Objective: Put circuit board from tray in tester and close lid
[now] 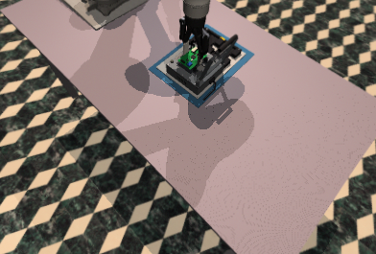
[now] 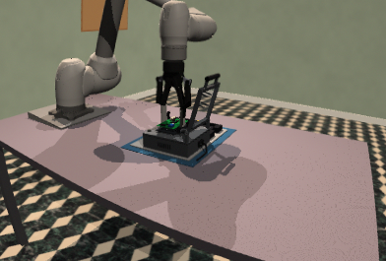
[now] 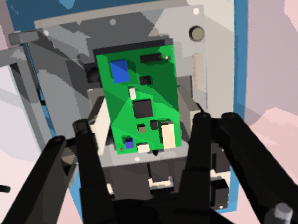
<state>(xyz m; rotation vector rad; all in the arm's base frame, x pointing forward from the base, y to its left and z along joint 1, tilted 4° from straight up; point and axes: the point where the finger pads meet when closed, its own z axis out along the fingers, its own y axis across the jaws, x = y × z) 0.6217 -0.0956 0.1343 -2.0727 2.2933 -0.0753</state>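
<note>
Now: the green circuit board 20 mm below my hand. Round my hand: clear lid 120 mm ahead, 80 mm above, 10 mm to the right; then black tester 40 mm to the left, 40 mm ahead, 10 mm above.
</note>
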